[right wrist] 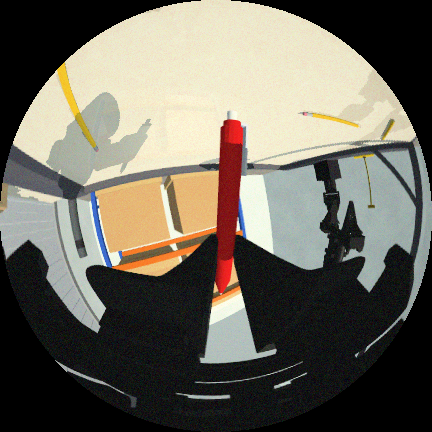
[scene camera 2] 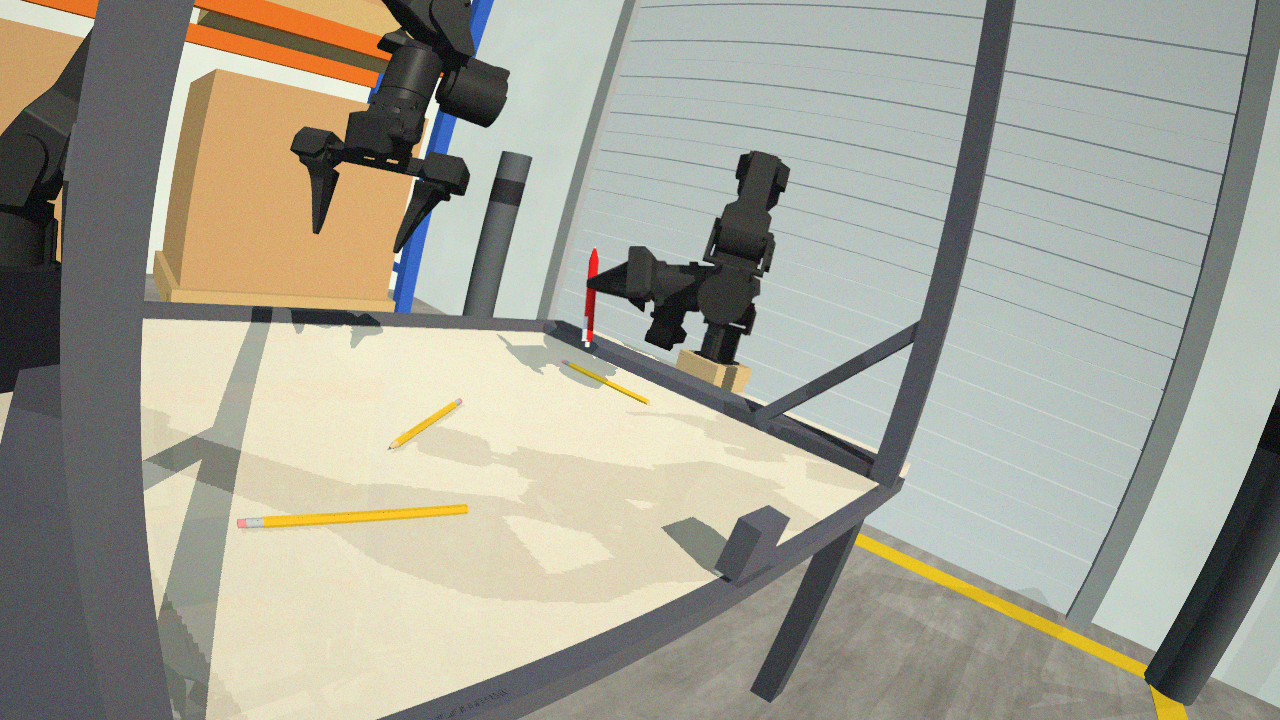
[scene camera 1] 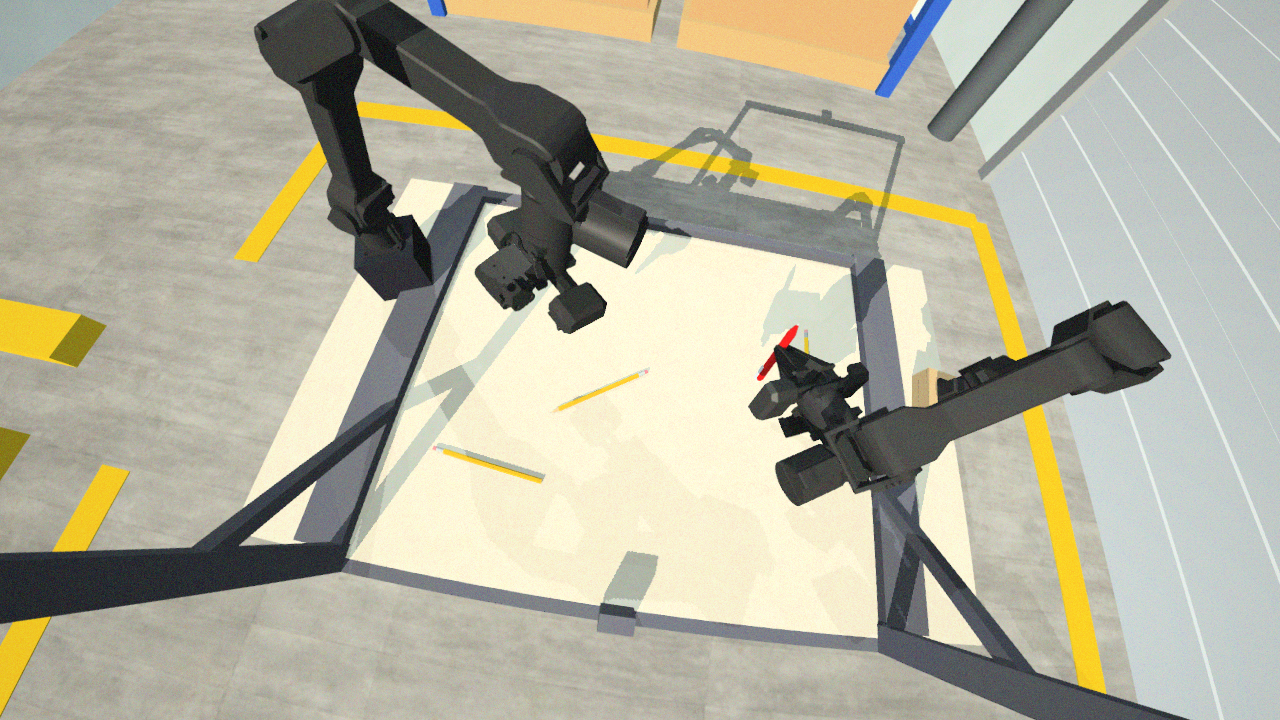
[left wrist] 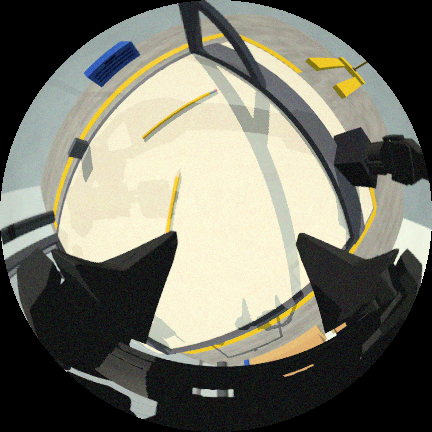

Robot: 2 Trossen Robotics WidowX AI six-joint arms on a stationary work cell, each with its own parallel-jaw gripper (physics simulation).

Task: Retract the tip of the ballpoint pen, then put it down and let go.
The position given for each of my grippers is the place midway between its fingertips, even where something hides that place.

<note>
My left gripper [scene camera 2: 354, 243] is open, with nothing in its grasp. Also in view: my right gripper [scene camera 1: 779, 345], a red ballpoint pen [scene camera 2: 588, 323] and a tan block [scene camera 2: 733, 378].
The red ballpoint pen also shows in the right wrist view [right wrist: 233, 141]. My left gripper also shows in the right wrist view [right wrist: 341, 199], in scene camera 1 [scene camera 1: 542, 305] and in the left wrist view [left wrist: 240, 238]. My right gripper is seen too in the right wrist view [right wrist: 224, 240] and in scene camera 2 [scene camera 2: 588, 284]. The left wrist view misses the red ballpoint pen, which is hidden by my left gripper.
</note>
